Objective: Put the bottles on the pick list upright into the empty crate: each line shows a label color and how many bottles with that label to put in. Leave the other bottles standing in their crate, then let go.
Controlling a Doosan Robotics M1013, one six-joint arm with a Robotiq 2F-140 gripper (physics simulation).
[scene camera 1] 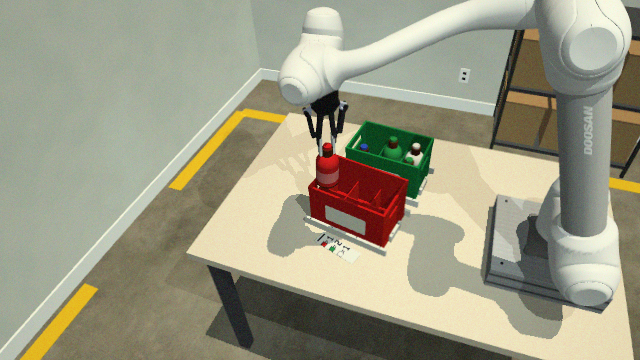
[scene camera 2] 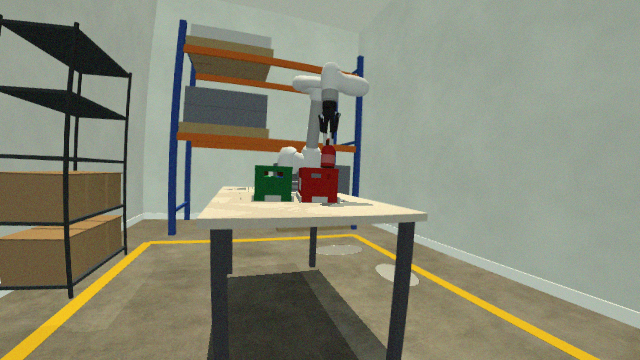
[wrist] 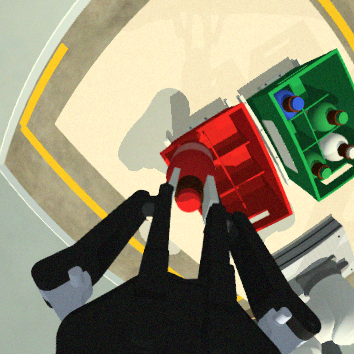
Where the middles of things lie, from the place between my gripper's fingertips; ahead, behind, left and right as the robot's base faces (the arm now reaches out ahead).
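Labels:
Here is the red bottle (scene camera 1: 327, 166), and my gripper is 4 cm above it.

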